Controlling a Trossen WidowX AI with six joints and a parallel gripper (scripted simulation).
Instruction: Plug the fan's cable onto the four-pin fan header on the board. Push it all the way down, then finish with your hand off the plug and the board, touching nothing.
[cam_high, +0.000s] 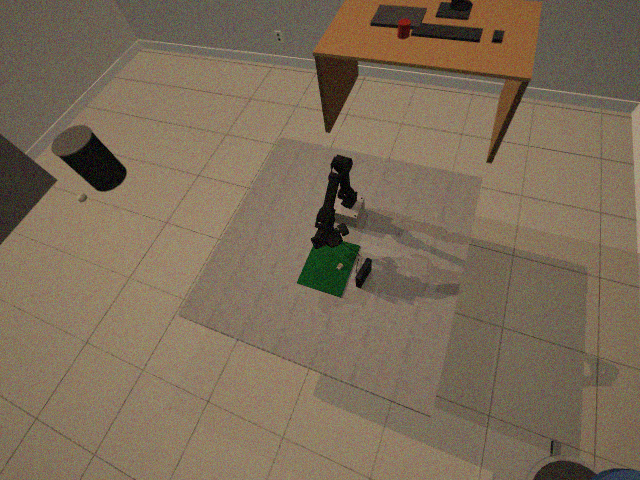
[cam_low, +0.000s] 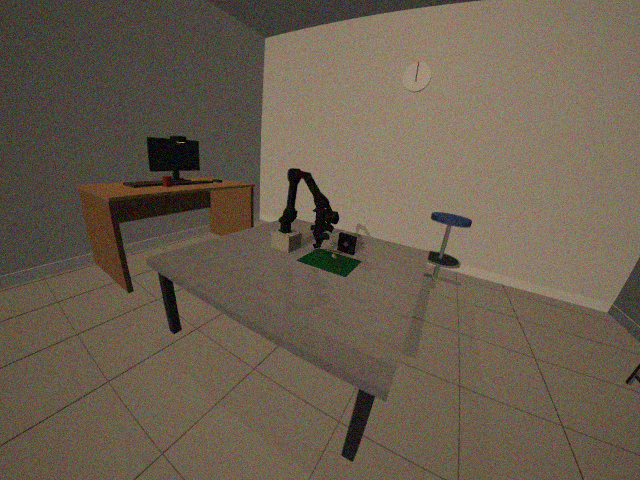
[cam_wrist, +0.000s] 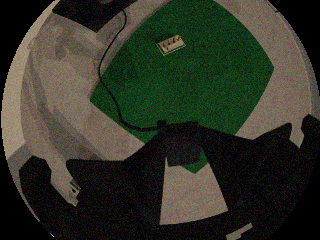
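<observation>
The green board is 80 mm ahead of my gripper tip, 20 mm to the left of it and 90 mm below it. Also, from my gripper tip: black fan (50 mm ahead, 210 mm to the left, 20 mm below); pale four-pin header (60 mm ahead, 80 mm to the left, 80 mm below); dark fan plug (10 mm behind, 10 mm to the right).
</observation>
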